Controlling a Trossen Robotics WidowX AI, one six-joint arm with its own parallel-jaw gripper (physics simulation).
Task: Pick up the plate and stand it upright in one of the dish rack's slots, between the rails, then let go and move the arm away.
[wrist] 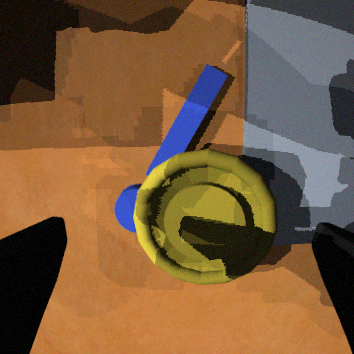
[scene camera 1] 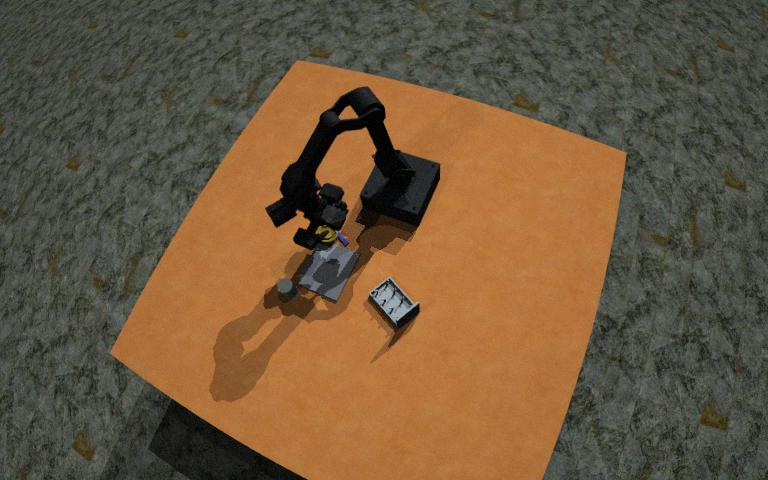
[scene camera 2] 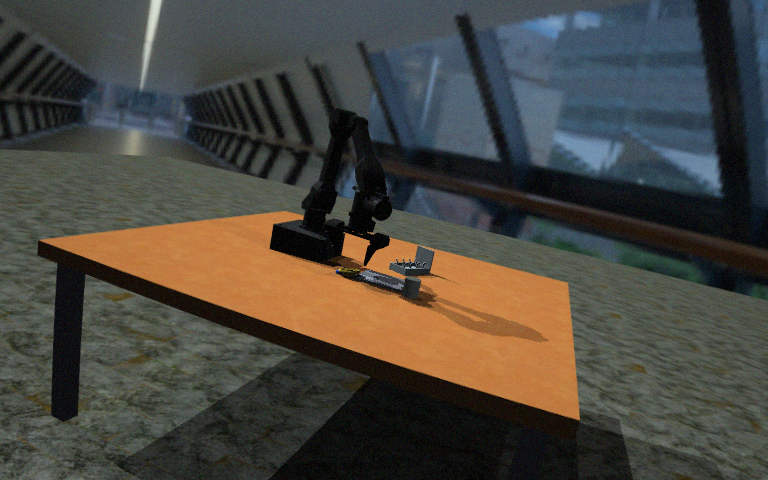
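Note:
The yellow plate (scene camera 1: 326, 233) (scene camera 2: 348, 272) (wrist: 205, 200) lies roughly flat, overlapping a blue spoon-like piece and the near corner of a grey slab. Whether it rests on them is hard to tell. My gripper (scene camera 1: 321, 227) (scene camera 2: 352, 261) (wrist: 194, 235) is open and empty above the plate, with one finger on each side of it in the wrist view. The small grey dish rack (scene camera 1: 399, 312) (scene camera 2: 424, 259), with rows of pegs and a taller end panel, stands apart from the plate, beyond the slab. The rack does not show in the wrist view.
The blue piece (scene camera 1: 343, 238) (wrist: 185, 117) lies beside the plate, partly hidden under it. The grey slab (scene camera 1: 346, 264) (scene camera 2: 385, 279) (wrist: 290, 65) lies flat next to the plate. A grey cylinder (scene camera 1: 286, 289) (scene camera 2: 411, 287) stands at the slab's far side on the orange table (scene camera 1: 481, 339) (scene camera 2: 226, 283).

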